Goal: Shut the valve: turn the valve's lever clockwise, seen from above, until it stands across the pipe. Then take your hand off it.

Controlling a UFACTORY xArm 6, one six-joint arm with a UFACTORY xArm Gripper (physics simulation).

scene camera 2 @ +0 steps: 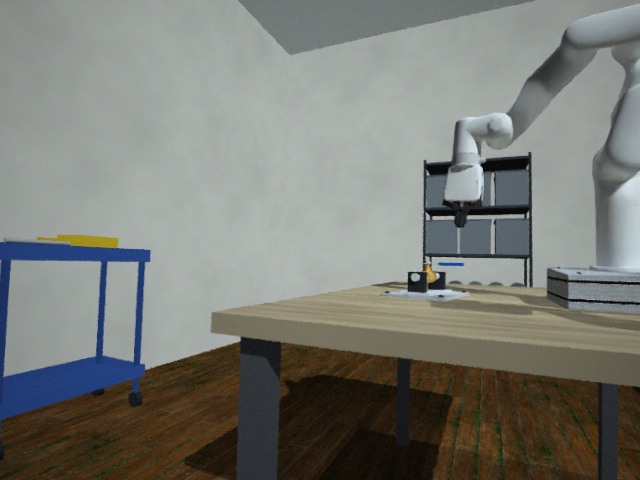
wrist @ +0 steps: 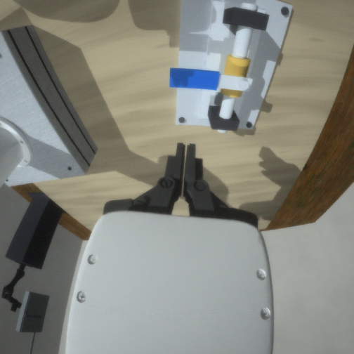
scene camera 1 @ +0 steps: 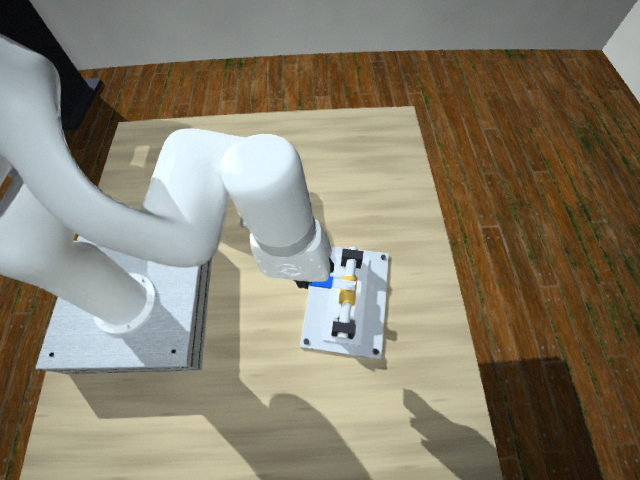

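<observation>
The valve has a yellow body [scene camera 1: 347, 296] [scene camera 2: 429, 274] [wrist: 236, 70] on a white pipe [scene camera 1: 345, 312] [wrist: 242, 42] held by two black brackets on a white base plate [scene camera 1: 315, 330] [scene camera 2: 408, 295] [wrist: 192, 107]. Its lever with a blue handle [scene camera 1: 321, 282] [scene camera 2: 451, 264] [wrist: 194, 78] stands across the pipe, pointing toward the robot's base. My gripper [scene camera 2: 460, 225] [wrist: 185, 154] is shut and empty. It hangs well above the lever in the second scene view, with a gap between them. In the first scene view the wrist hides the fingertips and the handle's end.
The valve's plate lies on the wooden table [scene camera 1: 413, 423] [scene camera 2: 330, 320] [wrist: 120, 195]. The arm's grey base block [scene camera 1: 170, 320] [scene camera 2: 558, 289] [wrist: 50, 165] stands on the table beside it. A blue cart [scene camera 2: 124, 255] and a shelf rack [scene camera 2: 529, 206] stand beyond the table.
</observation>
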